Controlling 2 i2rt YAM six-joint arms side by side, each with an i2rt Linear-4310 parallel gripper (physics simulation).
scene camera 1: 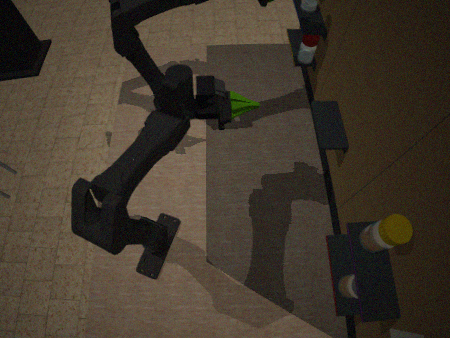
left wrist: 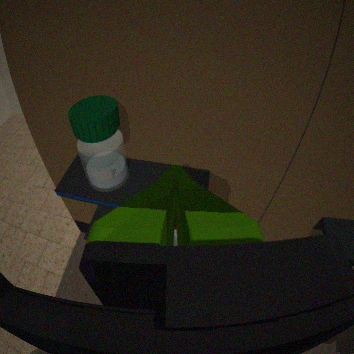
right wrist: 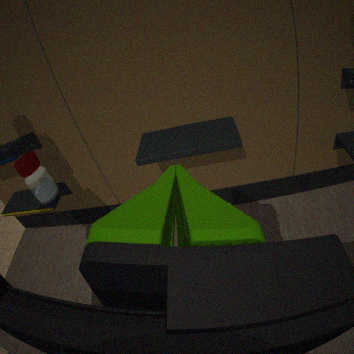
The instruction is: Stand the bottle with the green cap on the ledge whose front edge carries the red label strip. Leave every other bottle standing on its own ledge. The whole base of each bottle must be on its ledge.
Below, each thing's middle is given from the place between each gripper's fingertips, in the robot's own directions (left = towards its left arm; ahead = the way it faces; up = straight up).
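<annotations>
The red-capped bottle (right wrist: 36, 177) is 10 cm ahead of my left hand and 21 cm below it. Counting from that same left hand, the yellow-capped bottle (scene camera 1: 396, 229) is 67 cm to the right, 9 cm ahead and 7 cm below, while the blue-strip ledge (left wrist: 141, 173) is 7 cm to the left, 13 cm below and 10 cm ahead. As for the green-capped bottle (left wrist: 94, 120), my left gripper is 7 cm above it, 10 cm to the right of it and 10 cm short of it.
From my right hand, the purple-strip ledge is at (scene camera 1: 379, 301), 20 cm ahead, 39 cm to the right and 4 cm below. The red-capped bottle is 22 cm ahead of my right hand, 34 cm to the left of it and 12 cm below it, and the blue-strip ledge is 4 cm below that hand, 22 cm ahead of it and 41 cm to the left of it. You'd find the yellow-capped bottle 21 cm ahead of my right hand, 2 cm above it and 33 cm to the right of it.
</annotations>
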